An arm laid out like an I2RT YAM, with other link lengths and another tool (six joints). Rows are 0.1 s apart.
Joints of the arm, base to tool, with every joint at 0 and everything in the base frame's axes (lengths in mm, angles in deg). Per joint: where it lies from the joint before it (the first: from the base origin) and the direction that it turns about. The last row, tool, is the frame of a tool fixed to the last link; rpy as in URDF.
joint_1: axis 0 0 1 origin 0.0 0.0 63.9
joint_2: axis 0 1 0 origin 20.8 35.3 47.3
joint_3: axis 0 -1 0 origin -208.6 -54.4 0.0
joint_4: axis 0 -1 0 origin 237.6 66.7 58.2
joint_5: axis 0 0 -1 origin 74.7 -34.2 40.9
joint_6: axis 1 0 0 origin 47.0 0.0 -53.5
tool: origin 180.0 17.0 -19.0 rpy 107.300 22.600 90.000
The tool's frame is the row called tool.
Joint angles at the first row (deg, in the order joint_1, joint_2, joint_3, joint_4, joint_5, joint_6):
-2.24, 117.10, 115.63, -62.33, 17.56, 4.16
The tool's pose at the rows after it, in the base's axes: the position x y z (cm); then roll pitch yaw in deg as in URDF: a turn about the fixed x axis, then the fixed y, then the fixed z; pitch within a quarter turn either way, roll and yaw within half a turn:
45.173, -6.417, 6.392, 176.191, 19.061, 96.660
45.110, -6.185, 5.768, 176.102, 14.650, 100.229
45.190, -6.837, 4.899, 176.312, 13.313, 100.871
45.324, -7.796, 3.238, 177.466, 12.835, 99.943
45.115, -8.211, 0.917, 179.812, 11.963, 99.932
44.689, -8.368, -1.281, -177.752, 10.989, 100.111
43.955, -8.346, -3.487, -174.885, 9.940, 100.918
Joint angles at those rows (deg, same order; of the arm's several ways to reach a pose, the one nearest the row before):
-5.72, 117.12, 115.48, -63.05, 12.73, 3.77
-8.56, 117.53, 115.33, -62.92, 6.13, -0.30
-10.30, 118.59, 115.00, -62.04, 4.08, -1.93
-11.46, 120.92, 114.87, -60.80, 4.06, -1.89
-12.01, 124.09, 114.87, -60.07, 4.08, -1.93
-12.32, 127.04, 114.87, -59.70, 4.08, -1.93
-12.47, 129.97, 114.87, -59.75, 4.08, -2.39

